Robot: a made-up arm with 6 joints.
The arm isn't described. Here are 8 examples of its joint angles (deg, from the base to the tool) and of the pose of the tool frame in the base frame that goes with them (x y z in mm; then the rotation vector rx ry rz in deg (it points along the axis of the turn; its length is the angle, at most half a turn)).
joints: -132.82 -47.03 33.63 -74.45 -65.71 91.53
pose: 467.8 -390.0 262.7 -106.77 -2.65 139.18
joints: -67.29 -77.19 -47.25 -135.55 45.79 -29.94
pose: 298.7 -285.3 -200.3 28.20 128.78 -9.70
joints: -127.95 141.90 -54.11 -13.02 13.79 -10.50
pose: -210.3 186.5 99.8 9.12 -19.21 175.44
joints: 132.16 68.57 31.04 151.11 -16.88 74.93
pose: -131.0 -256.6 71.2 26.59 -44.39 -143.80
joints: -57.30 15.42 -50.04 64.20 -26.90 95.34
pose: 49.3 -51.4 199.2 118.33 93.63 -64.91
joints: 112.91 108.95 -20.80 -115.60 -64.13 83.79
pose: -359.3 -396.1 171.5 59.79 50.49 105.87
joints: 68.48 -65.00 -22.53 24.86 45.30 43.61
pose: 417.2 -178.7 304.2 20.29 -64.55 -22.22
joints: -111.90 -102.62 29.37 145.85 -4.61 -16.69
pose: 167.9 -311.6 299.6 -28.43 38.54 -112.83
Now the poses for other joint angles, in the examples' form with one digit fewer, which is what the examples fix.
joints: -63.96 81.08 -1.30 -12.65 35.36 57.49
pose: -322 -231 40 -11.0 93.5 6.1
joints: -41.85 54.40 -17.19 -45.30 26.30 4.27
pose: -341 -244 -57 22.7 111.8 -35.6
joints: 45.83 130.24 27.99 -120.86 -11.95 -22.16
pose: -175 -458 608 25.5 -89.9 -18.7
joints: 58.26 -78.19 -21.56 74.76 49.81 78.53
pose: 169 -178 358 -63.2 -81.6 -73.9
